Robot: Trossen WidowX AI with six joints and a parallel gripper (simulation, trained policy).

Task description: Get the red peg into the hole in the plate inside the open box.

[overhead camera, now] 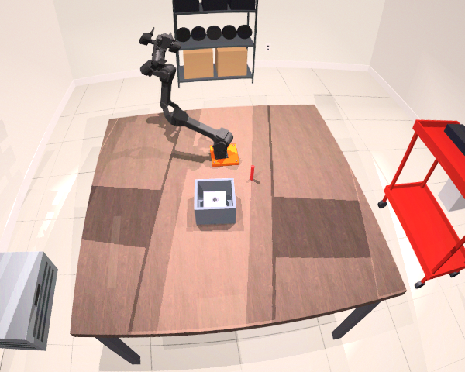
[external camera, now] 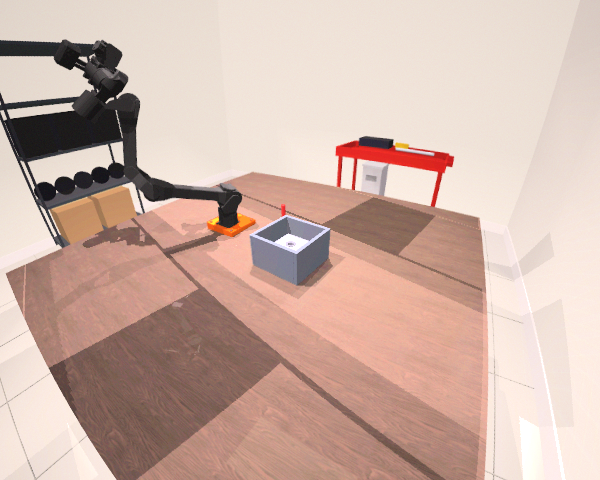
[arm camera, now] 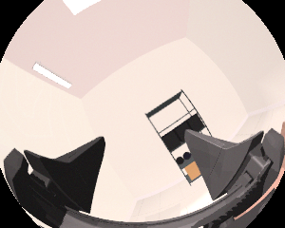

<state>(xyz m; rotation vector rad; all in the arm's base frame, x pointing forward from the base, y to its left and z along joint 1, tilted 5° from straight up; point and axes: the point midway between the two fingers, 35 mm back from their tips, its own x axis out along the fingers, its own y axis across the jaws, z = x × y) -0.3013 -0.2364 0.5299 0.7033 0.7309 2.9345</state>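
Right now the red peg is 55 cm below my gripper tip, 46 cm ahead of it and 33 cm to the left of it. Also, from my gripper tip: grey box 60 cm ahead, 57 cm below, 14 cm to the left.
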